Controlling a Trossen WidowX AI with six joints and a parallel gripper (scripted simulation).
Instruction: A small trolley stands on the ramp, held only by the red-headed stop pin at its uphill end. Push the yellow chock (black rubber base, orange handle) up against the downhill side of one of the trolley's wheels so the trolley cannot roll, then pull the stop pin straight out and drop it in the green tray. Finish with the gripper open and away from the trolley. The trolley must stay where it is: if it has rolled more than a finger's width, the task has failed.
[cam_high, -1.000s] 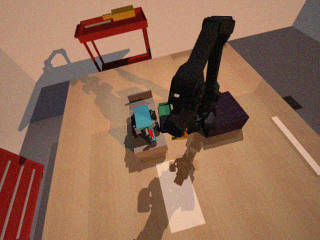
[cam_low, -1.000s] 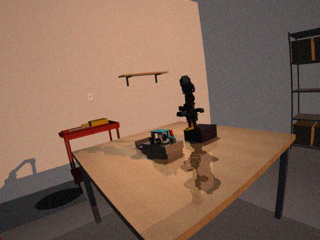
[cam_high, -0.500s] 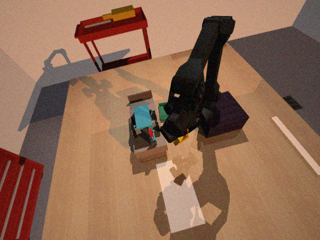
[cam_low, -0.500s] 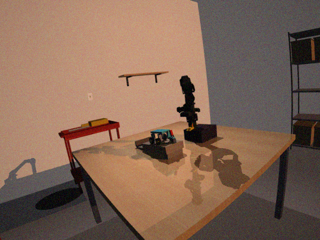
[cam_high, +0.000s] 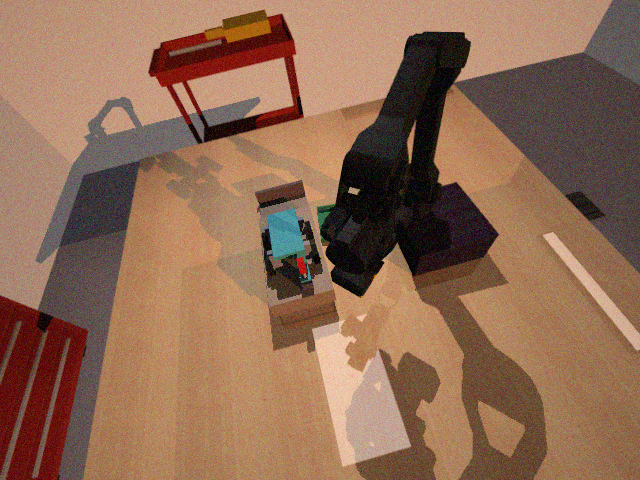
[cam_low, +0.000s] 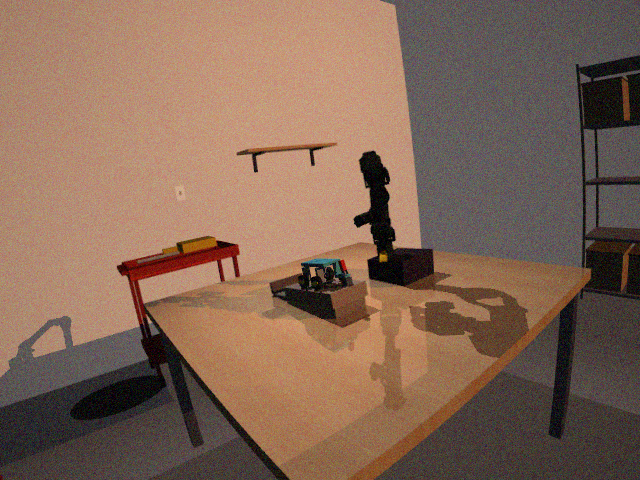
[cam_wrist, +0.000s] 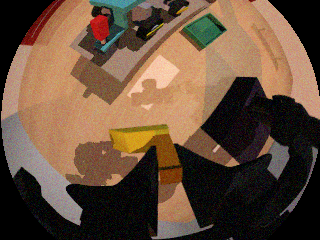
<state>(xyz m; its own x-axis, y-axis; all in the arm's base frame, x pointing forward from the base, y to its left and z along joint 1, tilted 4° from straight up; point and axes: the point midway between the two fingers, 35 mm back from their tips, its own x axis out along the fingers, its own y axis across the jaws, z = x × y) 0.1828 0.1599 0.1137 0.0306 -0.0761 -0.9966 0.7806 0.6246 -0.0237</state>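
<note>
My gripper tip is now 20 mm short of the yellow chock, 10 mm to the right of it and 10 mm above it. Round my gripper tip: trolley 150 mm ahead, 160 mm to the right, 60 mm below; then red-headed stop pin 130 mm ahead, 60 mm to the right, 50 mm below; then grey ramp 150 mm ahead, 160 mm to the right, 130 mm below.
</note>
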